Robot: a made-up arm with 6 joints. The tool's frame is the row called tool.
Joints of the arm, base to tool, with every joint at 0 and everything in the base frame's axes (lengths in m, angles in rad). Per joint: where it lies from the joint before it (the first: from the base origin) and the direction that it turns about. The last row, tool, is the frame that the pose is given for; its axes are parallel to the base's.
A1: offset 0 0 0.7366 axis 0 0 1
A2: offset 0.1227 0 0 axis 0 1 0
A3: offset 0 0 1.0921 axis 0 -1 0
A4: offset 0 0 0.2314 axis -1 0 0
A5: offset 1.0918 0 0 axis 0 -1 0
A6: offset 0.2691 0 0 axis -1 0 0
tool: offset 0 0 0
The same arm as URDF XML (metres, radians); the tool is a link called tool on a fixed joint. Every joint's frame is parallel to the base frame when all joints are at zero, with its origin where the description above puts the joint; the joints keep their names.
<robot name="arm">
  <joint name="tool_joint" type="fixed">
    <parent link="link6"/>
    <child link="tool"/>
    <origin xyz="0 0 0" rpy="0 0 0"/>
  </joint>
  <joint name="A6" type="continuous">
    <parent link="link5"/>
    <child link="link6"/>
    <origin xyz="0.2691 0 0" rpy="0 0 0"/>
    <axis xyz="-1 0 0"/>
  </joint>
  <joint name="A5" type="continuous">
    <parent link="link4"/>
    <child link="link5"/>
    <origin xyz="1.0918 0 0" rpy="0 0 0"/>
    <axis xyz="0 -1 0"/>
  </joint>
  <joint name="A4" type="continuous">
    <parent link="link3"/>
    <child link="link4"/>
    <origin xyz="0 0 0.2314" rpy="0 0 0"/>
    <axis xyz="-1 0 0"/>
  </joint>
  <joint name="A3" type="continuous">
    <parent link="link2"/>
    <child link="link3"/>
    <origin xyz="0 0 1.0921" rpy="0 0 0"/>
    <axis xyz="0 -1 0"/>
  </joint>
  <joint name="A2" type="continuous">
    <parent link="link1"/>
    <child link="link2"/>
    <origin xyz="0.1227 0 0" rpy="0 0 0"/>
    <axis xyz="0 1 0"/>
  </joint>
  <joint name="A1" type="continuous">
    <parent link="base"/>
    <child link="link1"/>
    <origin xyz="0 0 0.7366" rpy="0 0 0"/>
    <axis xyz="0 0 1"/>
  </joint>
  <link name="base"/>
  <link name="link1"/>
  <link name="link2"/>
  <link name="link3"/>
  <link name="link4"/>
  <link name="link5"/>
  <link name="link6"/>
  <link name="tool"/>
</robot>

